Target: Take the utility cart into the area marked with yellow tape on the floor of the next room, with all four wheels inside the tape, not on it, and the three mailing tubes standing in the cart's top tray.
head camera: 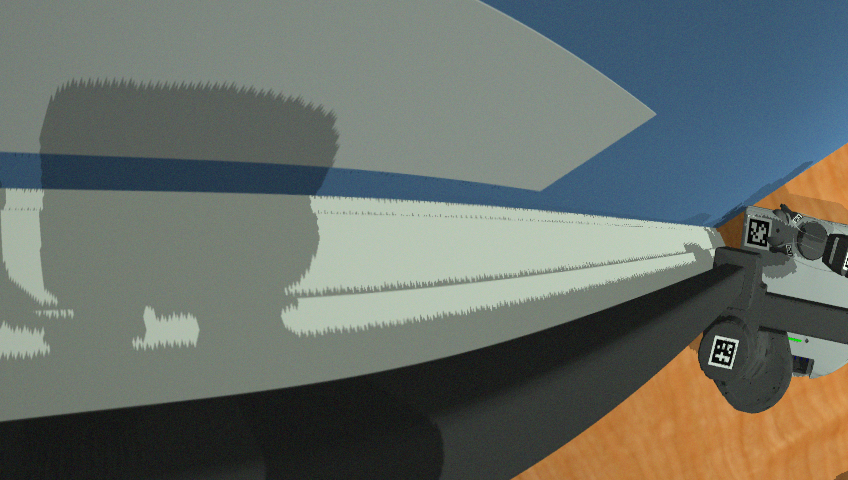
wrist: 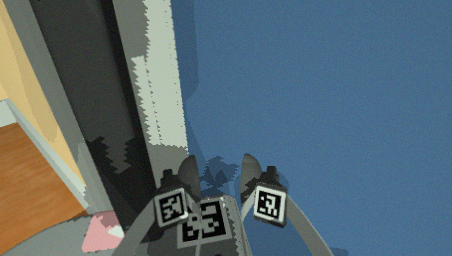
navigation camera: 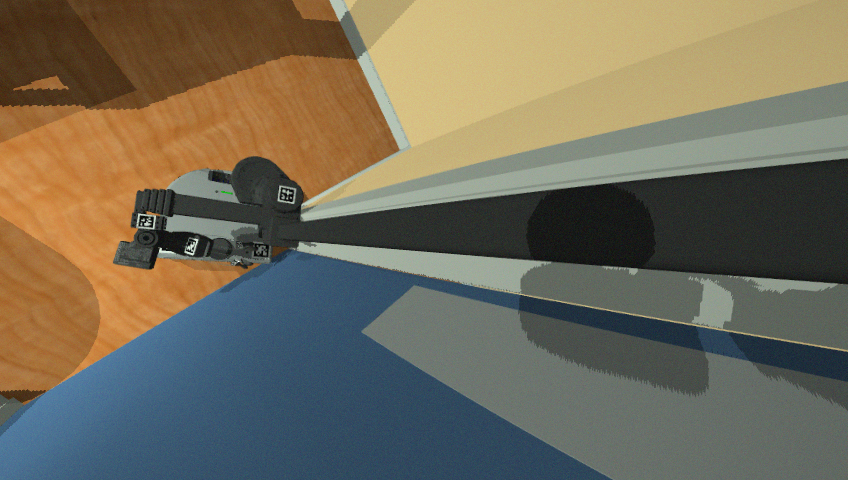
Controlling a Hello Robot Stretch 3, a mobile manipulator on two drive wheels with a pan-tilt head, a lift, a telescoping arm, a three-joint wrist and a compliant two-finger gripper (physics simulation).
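Where they show: gripper, fingertip midpoint: (head camera: 770, 225) (navigation camera: 254, 256); robot's base, origin of the base link: (head camera: 809, 242) (navigation camera: 219, 245).
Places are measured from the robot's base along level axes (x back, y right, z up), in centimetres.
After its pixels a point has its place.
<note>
My gripper (head camera: 778, 228) @[x -1.6, y -9.9, z 26.2 cm] (navigation camera: 246, 253) @[x -1.6, y -9.9, z 26.2 cm] (wrist: 220, 171) @[x -1.6, y -9.9, z 26.2 cm] is open, with a gap between its fingertips and nothing held. It is folded in low over the robot's base, close beside a blue surface. The utility cart, the three mailing tubes and the yellow tape do not show in any of the views.
A blue wall-like surface (head camera: 743, 77) @[x -10.8, y -9.2, z 89.5 cm] (navigation camera: 249, 368) @[x -14.5, y -4.1, z 81.1 cm] (wrist: 325, 90) stands close beside the robot, with a pale grey panel (head camera: 416, 77) @[x -3.8, y -18.5, z 112.0 cm] (navigation camera: 505, 368) @[x -4.1, y -18.0, z 113.1 cm] on it. White trim (head camera: 446, 243) @[x 3.0, y -23.9, z 101.9 cm] runs along the dark mast (navigation camera: 446, 231) @[x 6.4, y -11.6, z 111.2 cm]. A cream wall (navigation camera: 505, 71) @[x 73.2, y -72.9, z 73.7 cm] meets the wood floor (navigation camera: 238, 107) @[x 56.3, y 0.7, z 0.0 cm].
</note>
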